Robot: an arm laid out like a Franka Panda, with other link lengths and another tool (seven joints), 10 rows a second.
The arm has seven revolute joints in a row. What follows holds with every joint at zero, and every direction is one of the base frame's.
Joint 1 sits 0.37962 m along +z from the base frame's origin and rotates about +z.
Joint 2 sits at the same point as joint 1 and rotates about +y.
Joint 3 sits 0.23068 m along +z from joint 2 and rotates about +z.
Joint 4 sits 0.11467 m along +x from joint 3 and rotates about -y.
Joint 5 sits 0.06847 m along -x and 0.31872 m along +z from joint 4 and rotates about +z.
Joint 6 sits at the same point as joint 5 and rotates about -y.
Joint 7 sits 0.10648 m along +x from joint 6 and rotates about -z.
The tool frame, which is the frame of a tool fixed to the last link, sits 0.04 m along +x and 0.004 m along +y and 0.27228 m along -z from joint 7; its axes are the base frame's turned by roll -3.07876, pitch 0 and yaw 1.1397 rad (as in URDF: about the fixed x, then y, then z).
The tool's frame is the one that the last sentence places.
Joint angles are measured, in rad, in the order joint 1, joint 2, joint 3, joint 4, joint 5, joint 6, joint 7. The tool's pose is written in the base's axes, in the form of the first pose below.
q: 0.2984 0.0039 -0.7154 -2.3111 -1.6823 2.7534 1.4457
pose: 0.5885 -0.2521 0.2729 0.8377 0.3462 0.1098 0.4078
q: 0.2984 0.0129 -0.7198 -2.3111 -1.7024 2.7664 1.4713
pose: 0.5874 -0.2514 0.2686 0.8380 0.3467 0.1129 0.4060
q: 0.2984 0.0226 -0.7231 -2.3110 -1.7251 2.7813 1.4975
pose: 0.5866 -0.2494 0.2638 0.8377 0.3490 0.1163 0.4037
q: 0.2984 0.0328 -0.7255 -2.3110 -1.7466 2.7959 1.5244
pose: 0.5857 -0.2471 0.2586 0.8377 0.3510 0.1196 0.4009
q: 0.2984 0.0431 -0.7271 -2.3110 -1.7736 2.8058 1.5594
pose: 0.5843 -0.2457 0.2535 0.8378 0.3512 0.1227 0.3996
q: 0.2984 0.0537 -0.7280 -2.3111 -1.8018 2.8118 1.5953
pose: 0.5826 -0.2450 0.2482 0.8378 0.3510 0.1246 0.3993
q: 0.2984 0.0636 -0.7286 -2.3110 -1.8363 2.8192 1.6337
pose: 0.5810 -0.2435 0.2431 0.8367 0.3527 0.1272 0.3992
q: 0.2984 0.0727 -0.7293 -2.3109 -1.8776 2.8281 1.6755
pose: 0.5793 -0.2416 0.2382 0.8348 0.3560 0.1304 0.3991
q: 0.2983 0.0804 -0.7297 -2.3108 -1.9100 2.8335 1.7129
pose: 0.5777 -0.2407 0.2342 0.8342 0.3566 0.1333 0.3990
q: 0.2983 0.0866 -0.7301 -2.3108 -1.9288 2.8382 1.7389
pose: 0.5763 -0.2400 0.2309 0.8347 0.3559 0.1355 0.3977
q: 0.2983 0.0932 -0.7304 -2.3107 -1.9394 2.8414 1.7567
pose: 0.5751 -0.2398 0.2276 0.8356 0.3550 0.1361 0.3964
